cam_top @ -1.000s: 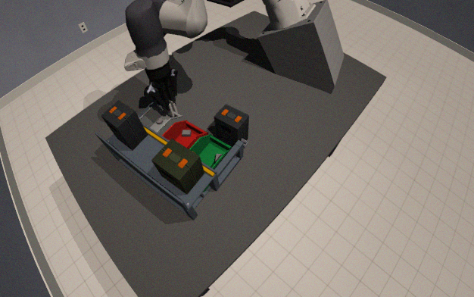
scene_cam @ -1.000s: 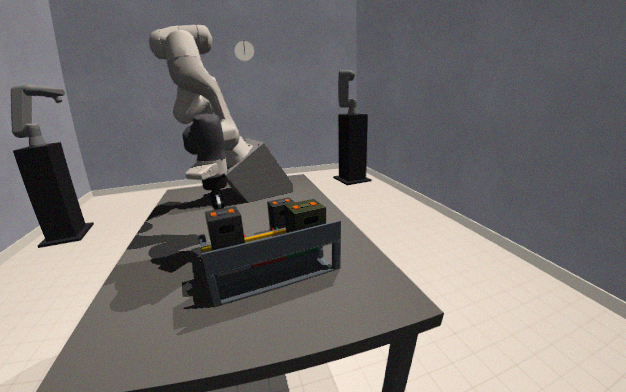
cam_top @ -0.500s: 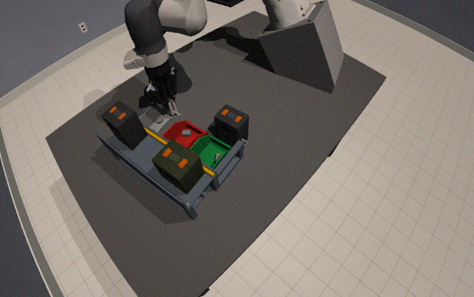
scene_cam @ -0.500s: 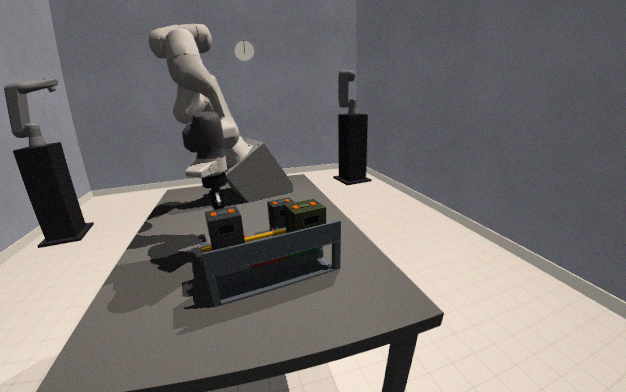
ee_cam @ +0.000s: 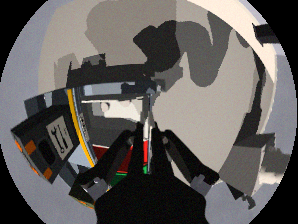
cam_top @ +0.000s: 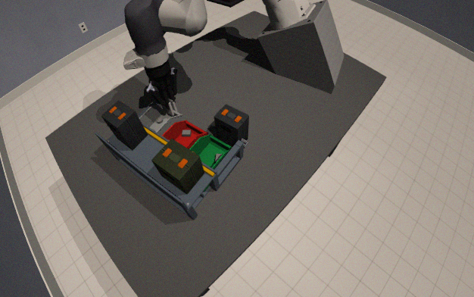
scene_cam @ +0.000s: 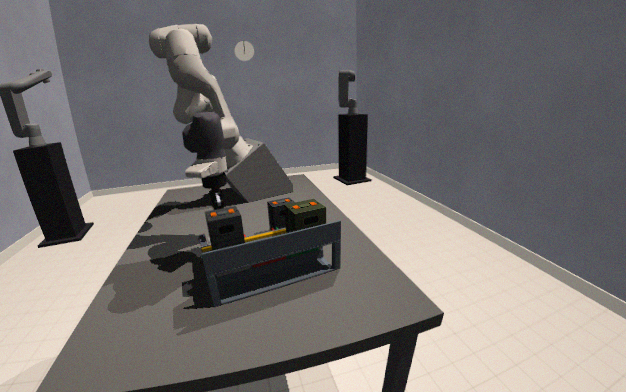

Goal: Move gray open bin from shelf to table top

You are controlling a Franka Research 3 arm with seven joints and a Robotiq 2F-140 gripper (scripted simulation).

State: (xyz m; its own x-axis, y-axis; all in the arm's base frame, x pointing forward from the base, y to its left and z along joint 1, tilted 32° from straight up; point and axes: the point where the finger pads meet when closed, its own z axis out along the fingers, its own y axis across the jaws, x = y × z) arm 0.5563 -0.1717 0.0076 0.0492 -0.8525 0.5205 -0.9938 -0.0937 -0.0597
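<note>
My hand is 8 cm short of the gray open bin and 2 cm above it. The rest, counted from my hand: red bin: 8 cm ahead, 12 cm to the left, 4 cm below; then green bin: 7 cm ahead, 23 cm to the left, 4 cm below; then yellow rail: 13 cm ahead, 12 cm to the left, 2 cm above.
</note>
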